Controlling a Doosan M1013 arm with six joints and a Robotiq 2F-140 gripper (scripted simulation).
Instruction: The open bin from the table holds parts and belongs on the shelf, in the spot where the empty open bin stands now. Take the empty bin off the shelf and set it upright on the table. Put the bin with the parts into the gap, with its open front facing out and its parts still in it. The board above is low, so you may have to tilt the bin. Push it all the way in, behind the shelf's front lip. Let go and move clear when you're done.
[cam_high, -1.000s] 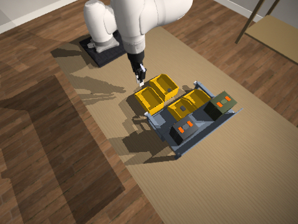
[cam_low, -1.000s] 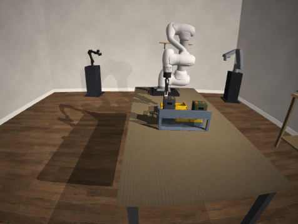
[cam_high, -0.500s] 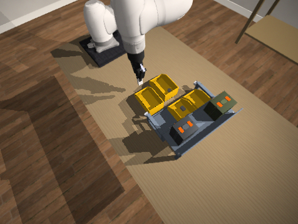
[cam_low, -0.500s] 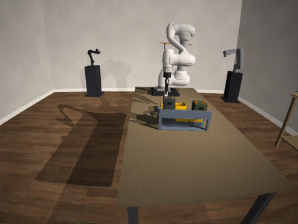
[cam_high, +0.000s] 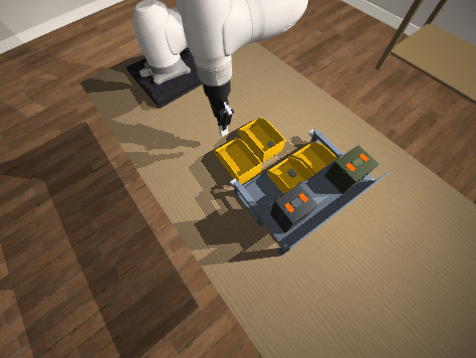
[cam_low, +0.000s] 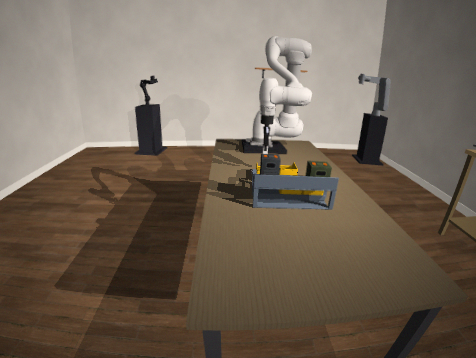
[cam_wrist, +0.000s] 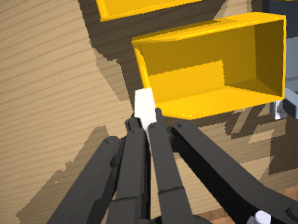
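My hand is 170 mm short of the shelf lip, 130 mm to the right of it and 130 mm above it. Also, from my hand: dark grey box: 370 mm ahead, 20 mm to the left, 20 mm above; green box: 350 mm ahead, 250 mm to the left, 10 mm above.
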